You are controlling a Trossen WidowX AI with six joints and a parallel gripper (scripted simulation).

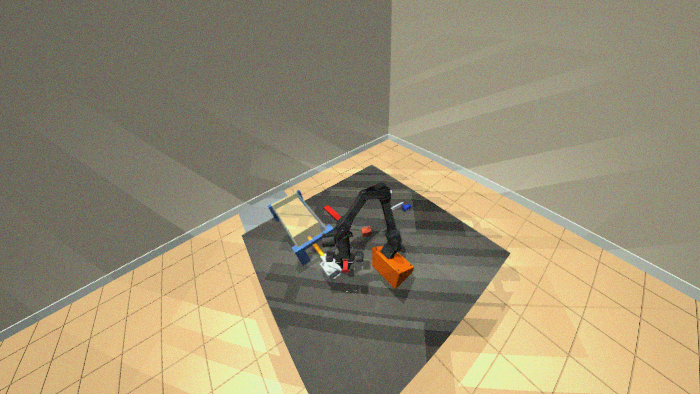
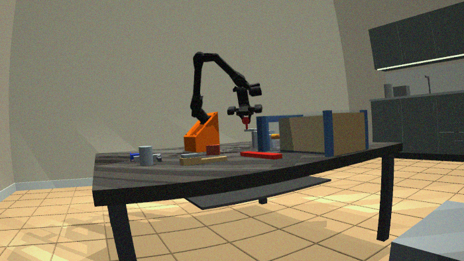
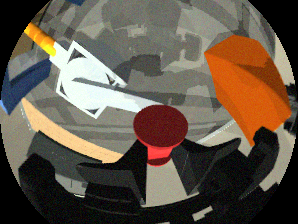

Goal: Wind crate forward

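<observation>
Now: the grey winch 100 mm below my gripper tip, 80 mm ahead of it and 30 mm to the left of it. From my gripper tip the other things lie so: wooden-handled tool (450 mm ahead, 430 mm to the right, 120 mm below); then clear-panelled cubby (500 mm ahead, 50 mm to the left, 20 mm below); then flat red bar (470 mm ahead, 200 mm to the right, 130 mm below).
</observation>
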